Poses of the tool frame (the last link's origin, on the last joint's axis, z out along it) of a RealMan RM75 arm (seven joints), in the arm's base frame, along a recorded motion.
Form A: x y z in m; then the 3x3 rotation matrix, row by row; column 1 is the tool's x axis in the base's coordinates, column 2 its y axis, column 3 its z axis. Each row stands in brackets.
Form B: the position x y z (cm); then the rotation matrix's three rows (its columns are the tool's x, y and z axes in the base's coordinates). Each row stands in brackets. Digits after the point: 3 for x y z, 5 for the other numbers.
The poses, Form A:
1: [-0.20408 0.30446 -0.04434], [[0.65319 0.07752 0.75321], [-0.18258 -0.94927 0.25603], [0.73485 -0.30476 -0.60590]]
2: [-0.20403 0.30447 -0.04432], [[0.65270 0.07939 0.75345], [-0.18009 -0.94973 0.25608], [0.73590 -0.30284 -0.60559]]
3: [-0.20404 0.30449 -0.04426], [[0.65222 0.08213 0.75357], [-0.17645 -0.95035 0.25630], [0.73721 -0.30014 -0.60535]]
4: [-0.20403 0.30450 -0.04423], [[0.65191 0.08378 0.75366], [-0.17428 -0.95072 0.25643], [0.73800 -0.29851 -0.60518]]
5: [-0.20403 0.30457 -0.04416], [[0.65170 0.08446 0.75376], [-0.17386 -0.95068 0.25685], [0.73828 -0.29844 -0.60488]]
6: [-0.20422 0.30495 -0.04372], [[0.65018 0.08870 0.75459], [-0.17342 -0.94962 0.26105], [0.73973 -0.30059 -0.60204]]
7: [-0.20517 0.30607 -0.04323], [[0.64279 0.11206 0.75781], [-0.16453 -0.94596 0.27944], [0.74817 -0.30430 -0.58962]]
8: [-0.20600 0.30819 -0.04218], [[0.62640 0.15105 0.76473], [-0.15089 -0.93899 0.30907], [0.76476 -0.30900 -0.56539]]
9: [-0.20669 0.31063 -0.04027], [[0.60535 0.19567 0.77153], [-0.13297 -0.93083 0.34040], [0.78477 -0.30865 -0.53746]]
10: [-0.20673 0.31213 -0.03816], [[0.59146 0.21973 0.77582], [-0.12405 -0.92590 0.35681], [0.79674 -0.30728 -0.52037]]
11: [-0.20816 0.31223 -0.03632], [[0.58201 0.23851 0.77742], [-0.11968 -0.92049 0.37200], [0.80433 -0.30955 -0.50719]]
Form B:
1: [-20.408 30.446 -4.434], [[0.65319 0.07752 0.75321], [-0.18258 -0.94927 0.25603], [0.73485 -0.30476 -0.60590]]
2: [-20.403 30.447 -4.432], [[0.65270 0.07939 0.75345], [-0.18009 -0.94973 0.25608], [0.73590 -0.30284 -0.60559]]
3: [-20.404 30.449 -4.426], [[0.65222 0.08213 0.75357], [-0.17645 -0.95035 0.25630], [0.73721 -0.30014 -0.60535]]
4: [-20.403 30.450 -4.423], [[0.65191 0.08378 0.75366], [-0.17428 -0.95072 0.25643], [0.73800 -0.29851 -0.60518]]
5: [-20.403 30.457 -4.416], [[0.65170 0.08446 0.75376], [-0.17386 -0.95068 0.25685], [0.73828 -0.29844 -0.60488]]
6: [-20.422 30.495 -4.372], [[0.65018 0.08870 0.75459], [-0.17342 -0.94962 0.26105], [0.73973 -0.30059 -0.60204]]
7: [-20.517 30.607 -4.323], [[0.64279 0.11206 0.75781], [-0.16453 -0.94596 0.27944], [0.74817 -0.30430 -0.58962]]
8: [-20.600 30.819 -4.218], [[0.62640 0.15105 0.76473], [-0.15089 -0.93899 0.30907], [0.76476 -0.30900 -0.56539]]
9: [-20.669 31.063 -4.027], [[0.60535 0.19567 0.77153], [-0.13297 -0.93083 0.34040], [0.78477 -0.30865 -0.53746]]
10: [-20.673 31.213 -3.816], [[0.59146 0.21973 0.77582], [-0.12405 -0.92590 0.35681], [0.79674 -0.30728 -0.52037]]
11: [-20.816 31.223 -3.632], [[0.58201 0.23851 0.77742], [-0.11968 -0.92049 0.37200], [0.80433 -0.30955 -0.50719]]
